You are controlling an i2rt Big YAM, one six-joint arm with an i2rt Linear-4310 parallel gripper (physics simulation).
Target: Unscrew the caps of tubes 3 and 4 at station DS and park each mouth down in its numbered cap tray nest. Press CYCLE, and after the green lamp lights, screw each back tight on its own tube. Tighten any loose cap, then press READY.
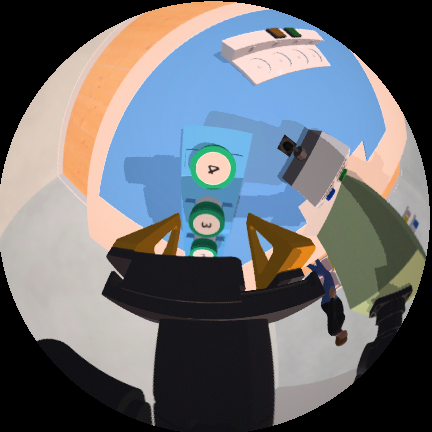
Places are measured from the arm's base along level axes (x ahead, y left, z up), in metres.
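Where they show: gripper, between the fingertips: [213, 217].
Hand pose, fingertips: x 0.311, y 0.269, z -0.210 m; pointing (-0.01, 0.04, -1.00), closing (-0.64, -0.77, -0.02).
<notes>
Things, the pixels of their top centre, and the offset from my fingertips. "*": a spot on its surface instead.
- light blue tube rack, a spot on its surface: [240, 145] * dx +0.039, dy -0.064, dz -0.012 m
- cap 4, centre of its top: [212, 168] dx +0.042, dy -0.035, dz +0.014 m
- cap, centre of its top: [202, 255] dx -0.029, dy +0.040, dz +0.014 m
- white cap tray, a spot on its surface: [260, 77] * dx +0.102, dy -0.172, dz -0.096 m
- grey box, centre of its top: [338, 182] dx -0.080, dy -0.177, dz -0.024 m
- green button, centre of its top: [345, 176] dx -0.089, dy -0.208, dz -0.033 m
- blue button, centre of its top: [333, 196] dx -0.110, dy -0.168, dz -0.033 m
A light blue tube rack [240, 145] stands on the blue mat. Green-rimmed caps with white numbered tops sit in a row on its tubes: cap 4 [213, 167] at the far end, cap 3 [206, 224] nearer, and another cap [204, 250] partly hidden behind my gripper's black body. My gripper [213, 217] is open, with its orange fingers apart on either side of the row near cap 3 and nothing between them held. The white cap tray [260, 77] lies at the top right with round nests, which show no caps.
A grey box [320, 155] with a dark knob-like part stands right of the rack; a green button [343, 175] and a blue button [330, 194] show at its edge. An orange block [276, 33] and a green block [293, 32] sit on the tray's back ledge. A green-grey surface lies at the right.
</notes>
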